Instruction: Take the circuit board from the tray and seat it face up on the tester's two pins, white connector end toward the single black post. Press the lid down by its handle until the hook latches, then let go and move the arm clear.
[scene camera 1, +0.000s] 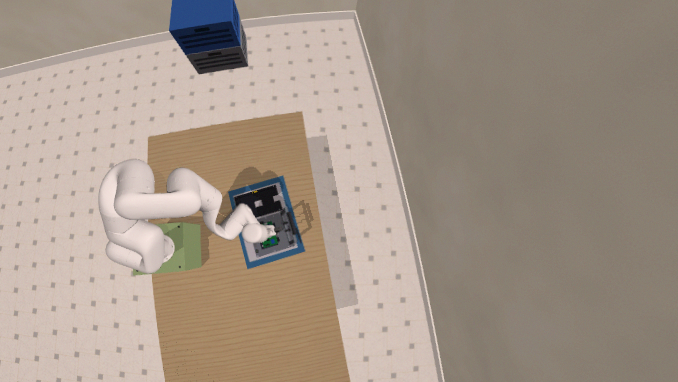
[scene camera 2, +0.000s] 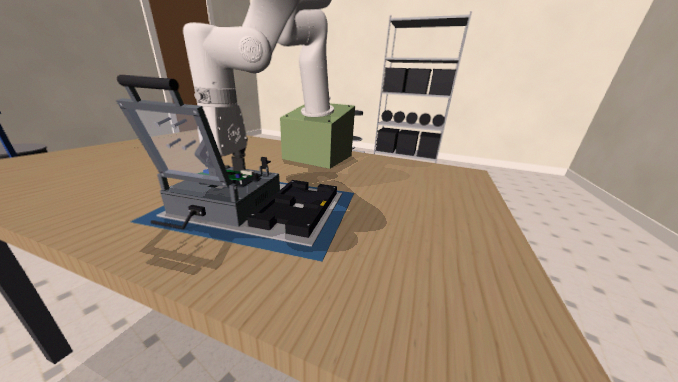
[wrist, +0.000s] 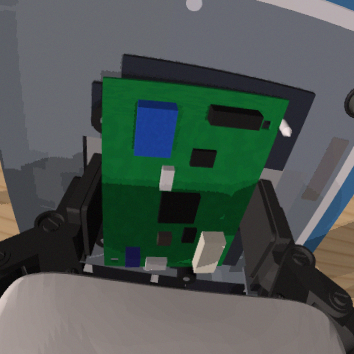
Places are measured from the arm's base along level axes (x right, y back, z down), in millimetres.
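Where they show: gripper, fingertip midpoint: (scene camera 2: 229, 177) (wrist: 178, 188); arm's base, link origin: (scene camera 2: 317, 111).
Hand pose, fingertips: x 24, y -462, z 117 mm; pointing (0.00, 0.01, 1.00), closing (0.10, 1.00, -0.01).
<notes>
Things, the pixels of their centre, and the offset from my fingertips. "pt": a spot on its surface instead. Level surfaces: height alone.
- green circuit board, body centre: (wrist: 179, 204) (scene camera 2: 228, 172) (scene camera 1: 267, 234) dx +2, dy +0, dz -13 mm
- tester's, surface spot: (wrist: 50, 75) pt dx +41, dy -69, dz +5 mm
- end with the white connector, surface spot: (wrist: 209, 251) pt dx -26, dy +24, dz -15 mm
- small black upright part, surface spot: (scene camera 2: 265, 165) pt dx -54, dy +68, dz -19 mm
- black tray, surface spot: (scene camera 2: 285, 212) pt dx -160, dy -20, dz +47 mm
- blue-edged mat, surface height: dz +63 mm
- wooden table, surface height: dz +65 mm
- black cable, surface spot: (scene camera 2: 187, 220) pt dx -7, dy -130, dz +44 mm
The green circuit board (scene camera 1: 270, 242) (scene camera 2: 231, 175) (wrist: 132, 172) is face up over the tester's (scene camera 2: 200, 205) (wrist: 50, 75) grey top. My gripper (scene camera 1: 270, 231) (scene camera 2: 239, 162) (wrist: 178, 188) is shut on the board across its width, near the end with the white connector (wrist: 209, 251). A darker plate shows beneath the board's far end. The pins under the board are hidden, and whether it touches them I cannot tell. The lid (scene camera 2: 215, 145) stands raised, with its black handle (scene camera 2: 147, 82) on top. A small black upright part (scene camera 2: 265, 165) stands on the tester's top edge. The black tray (scene camera 1: 272, 194) (scene camera 2: 285, 212) holds no board.
The tester and tray stand on a blue-edged mat (scene camera 2: 320, 254) on the wooden table (scene camera 1: 225, 310) (scene camera 2: 425, 280). A black cable (scene camera 2: 187, 220) leaves the tester. The arm's green pedestal (scene camera 1: 193, 247) (scene camera 2: 306, 142) is behind. Crates (scene camera 1: 205, 25) and a shelf rack (scene camera 2: 430, 22) stand beyond the table.
</notes>
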